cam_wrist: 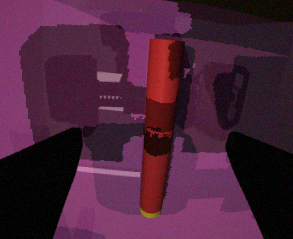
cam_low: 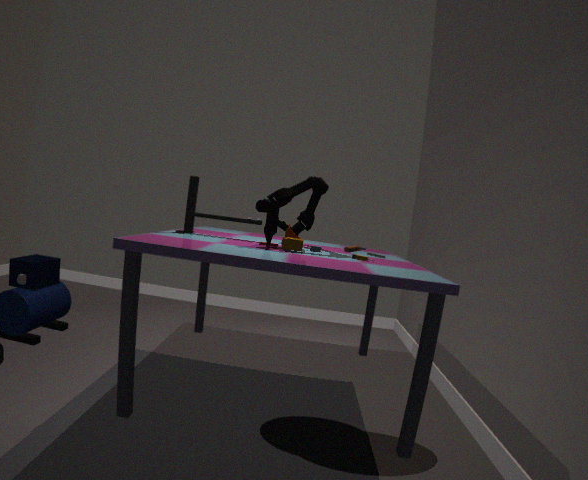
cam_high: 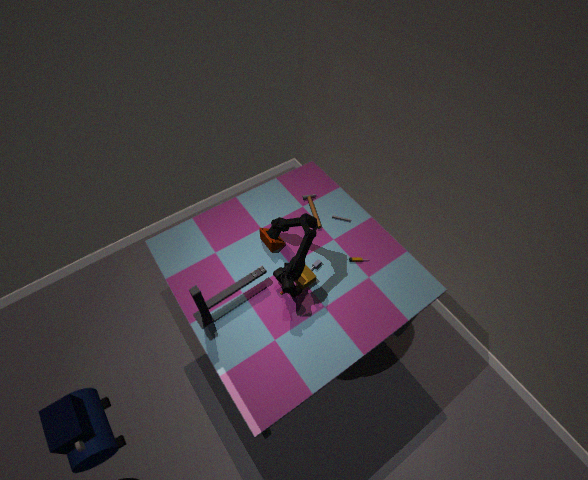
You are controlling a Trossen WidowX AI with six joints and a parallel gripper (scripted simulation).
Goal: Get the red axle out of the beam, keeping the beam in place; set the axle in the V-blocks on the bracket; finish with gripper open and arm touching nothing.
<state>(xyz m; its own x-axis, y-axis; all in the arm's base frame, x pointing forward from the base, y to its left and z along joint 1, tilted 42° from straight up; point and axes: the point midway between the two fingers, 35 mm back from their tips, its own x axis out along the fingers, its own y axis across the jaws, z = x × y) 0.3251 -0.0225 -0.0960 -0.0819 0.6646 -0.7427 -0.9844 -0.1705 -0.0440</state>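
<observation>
Right now the yellow block is 2 cm behind my gripper tip, 11 cm to the left of it and 2 cm above it. Round my gripper tip: screwdriver 4 cm ahead, 46 cm to the left, 1 cm above; grey rod 27 cm behind, 56 cm to the left.
</observation>
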